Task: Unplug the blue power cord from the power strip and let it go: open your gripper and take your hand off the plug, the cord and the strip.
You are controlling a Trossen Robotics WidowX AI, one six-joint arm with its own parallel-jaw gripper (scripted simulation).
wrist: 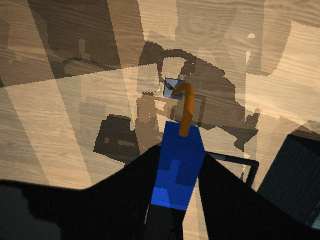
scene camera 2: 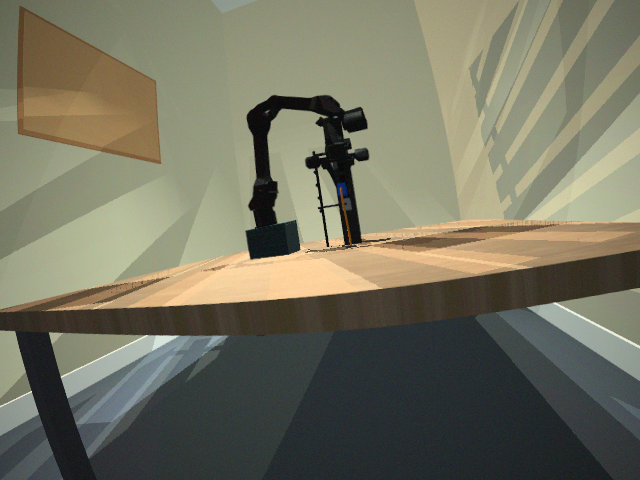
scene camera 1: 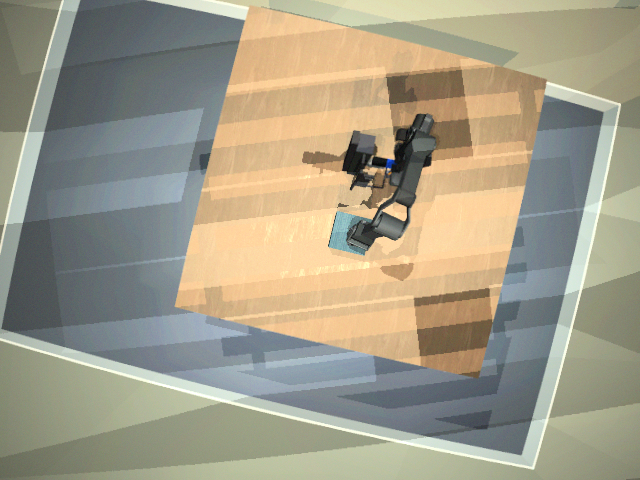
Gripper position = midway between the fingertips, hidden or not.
Observation:
I see my gripper (scene camera 2: 341, 186).
My gripper also shows in the wrist view (wrist: 179, 155).

